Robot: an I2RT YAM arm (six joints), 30 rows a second.
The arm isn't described. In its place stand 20 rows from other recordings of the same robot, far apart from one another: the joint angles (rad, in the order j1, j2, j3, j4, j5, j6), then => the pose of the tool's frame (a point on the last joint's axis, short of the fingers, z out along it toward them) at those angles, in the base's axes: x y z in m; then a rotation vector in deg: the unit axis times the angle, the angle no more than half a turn.
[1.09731, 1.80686, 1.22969, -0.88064, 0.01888, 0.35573] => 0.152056 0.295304 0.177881 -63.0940 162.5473 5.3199
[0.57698, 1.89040, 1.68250, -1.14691, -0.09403, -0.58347] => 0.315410 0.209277 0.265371 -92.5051 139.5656 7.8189
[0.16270, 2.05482, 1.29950, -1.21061, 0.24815, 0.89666] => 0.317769 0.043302 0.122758 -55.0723 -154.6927 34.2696
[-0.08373, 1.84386, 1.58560, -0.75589, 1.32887, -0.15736] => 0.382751 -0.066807 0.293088 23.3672 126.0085 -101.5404
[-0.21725, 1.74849, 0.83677, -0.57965, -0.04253, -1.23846] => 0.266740 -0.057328 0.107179 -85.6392 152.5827 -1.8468
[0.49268, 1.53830, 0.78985, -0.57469, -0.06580, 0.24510] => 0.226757 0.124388 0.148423 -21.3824 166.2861 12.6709
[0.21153, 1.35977, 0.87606, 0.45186, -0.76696, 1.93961] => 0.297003 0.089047 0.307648 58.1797 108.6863 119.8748
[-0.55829, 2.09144, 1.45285, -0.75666, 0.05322, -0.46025] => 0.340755 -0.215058 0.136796 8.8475 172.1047 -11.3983
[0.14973, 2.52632, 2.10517, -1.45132, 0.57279, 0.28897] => 0.450643 0.048471 0.121251 -4.0490 -162.6454 52.0930
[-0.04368, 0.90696, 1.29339, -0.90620, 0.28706, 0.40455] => 0.154930 -0.016861 0.415636 35.8935 112.9344 -4.5002
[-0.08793, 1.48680, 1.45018, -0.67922, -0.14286, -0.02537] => 0.326487 -0.023694 0.355874 -0.1705 130.6321 5.9592
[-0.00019, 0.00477, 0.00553, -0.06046, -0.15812, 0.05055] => 0.109918 0.005585 0.168434 -4.5925 93.4141 9.5989
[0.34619, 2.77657, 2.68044, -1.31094, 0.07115, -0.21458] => 0.503256 0.178843 0.135903 -46.6484 163.7867 -5.1290
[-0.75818, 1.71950, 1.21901, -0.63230, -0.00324, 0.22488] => 0.253731 -0.240122 0.210411 73.3440 137.1195 -8.8770
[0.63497, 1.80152, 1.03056, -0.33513, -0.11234, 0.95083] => 0.276937 0.208992 0.145042 23.4138 160.7624 33.7935
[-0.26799, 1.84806, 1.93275, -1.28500, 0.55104, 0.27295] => 0.350974 -0.115705 0.350676 48.7883 145.5651 -43.2705
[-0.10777, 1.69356, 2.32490, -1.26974, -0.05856, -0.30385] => 0.301120 -0.030482 0.503278 -14.2680 125.9790 -9.4016
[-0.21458, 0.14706, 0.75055, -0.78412, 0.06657, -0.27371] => 0.032969 -0.009609 0.320953 -0.1830 101.3718 -23.7008
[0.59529, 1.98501, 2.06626, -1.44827, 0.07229, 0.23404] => 0.322480 0.215293 0.327621 -29.5075 165.0332 1.3572
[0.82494, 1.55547, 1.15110, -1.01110, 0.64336, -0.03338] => 0.206139 0.191652 0.234990 -59.8027 140.1818 -42.2769
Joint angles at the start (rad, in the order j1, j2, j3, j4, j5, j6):
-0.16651, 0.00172, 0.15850, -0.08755, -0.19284, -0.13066
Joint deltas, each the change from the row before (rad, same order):
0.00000, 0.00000, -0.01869, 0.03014, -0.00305, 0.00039
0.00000, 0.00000, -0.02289, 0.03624, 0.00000, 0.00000
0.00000, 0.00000, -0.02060, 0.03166, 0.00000, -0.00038
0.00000, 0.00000, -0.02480, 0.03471, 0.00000, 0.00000
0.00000, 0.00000, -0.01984, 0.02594, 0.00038, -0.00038
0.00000, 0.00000, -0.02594, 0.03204, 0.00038, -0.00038
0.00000, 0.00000, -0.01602, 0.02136, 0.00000, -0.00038
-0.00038, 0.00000, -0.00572, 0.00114, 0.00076, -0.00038
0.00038, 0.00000, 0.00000, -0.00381, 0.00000, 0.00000
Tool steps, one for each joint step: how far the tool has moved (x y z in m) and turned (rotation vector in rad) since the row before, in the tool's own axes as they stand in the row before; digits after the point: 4 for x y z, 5 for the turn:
0.0032, 0.0002, 0.0014, -0.00156, -0.01154, -0.00182
0.0041, 0.0002, 0.0016, 0.00170, -0.01298, -0.00260
0.0038, 0.0002, 0.0013, 0.00141, -0.01076, -0.00253
0.0050, 0.0004, 0.0013, 0.00127, -0.00964, -0.00193
0.0042, 0.0004, 0.0009, 0.00116, -0.00588, -0.00157
0.0058, 0.0005, 0.0010, 0.00116, -0.00588, -0.00156
0.0034, 0.0003, 0.0005, 0.00069, -0.00519, -0.00142
0.0019, 0.0002, 0.0002, 0.00053, 0.00461, 0.00046
0.0004, 0.0001, 0.0000, -0.00087, 0.00365, 0.00078

